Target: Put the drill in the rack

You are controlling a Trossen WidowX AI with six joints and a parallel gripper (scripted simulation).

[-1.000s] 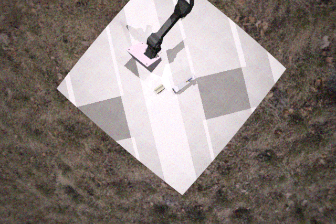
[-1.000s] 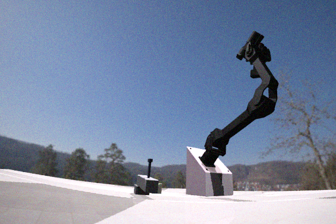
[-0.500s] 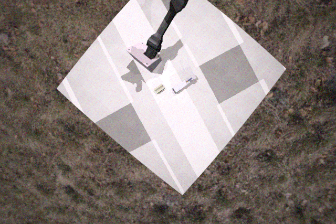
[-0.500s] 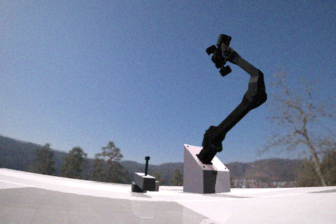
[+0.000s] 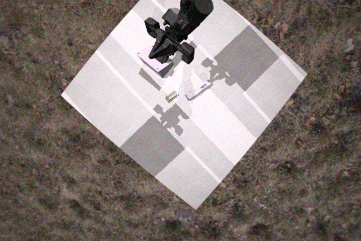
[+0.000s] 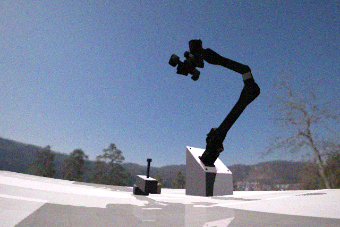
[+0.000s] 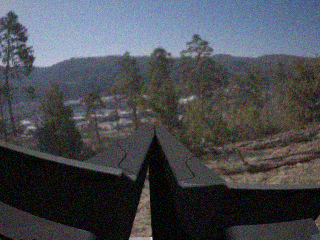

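Right now my gripper tip is 55 cm above the dark key, 20 cm short of it and 14 cm to the right of it. Round my gripper tip: grey-beige block: 61 cm below, 7 cm ahead, 4 cm to the right; drill: 59 cm below, 18 cm ahead, 8 cm to the left.
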